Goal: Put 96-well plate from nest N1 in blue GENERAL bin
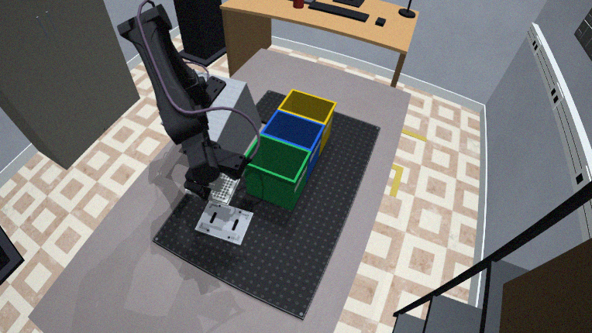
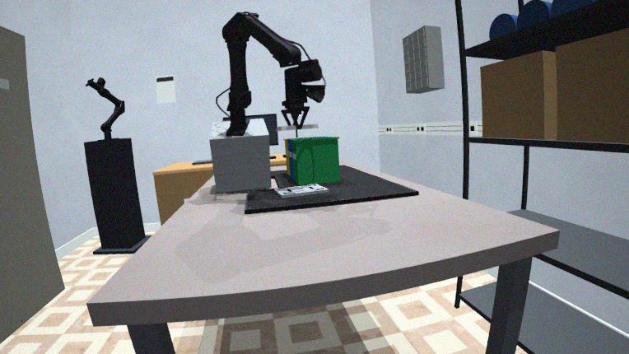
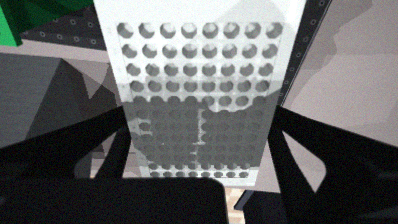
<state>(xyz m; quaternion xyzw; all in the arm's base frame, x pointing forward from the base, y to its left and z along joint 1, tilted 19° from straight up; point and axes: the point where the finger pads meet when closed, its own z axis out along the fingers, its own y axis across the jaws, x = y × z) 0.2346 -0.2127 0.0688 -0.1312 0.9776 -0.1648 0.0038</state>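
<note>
Right now the white 96-well plate is right at my hand. From my hand the other things lie so: blue bin: 60 mm ahead, 340 mm to the left, 140 mm below; plate nest N1: 220 mm below; green bin: 70 mm ahead, 210 mm to the left, 140 mm below.
</note>
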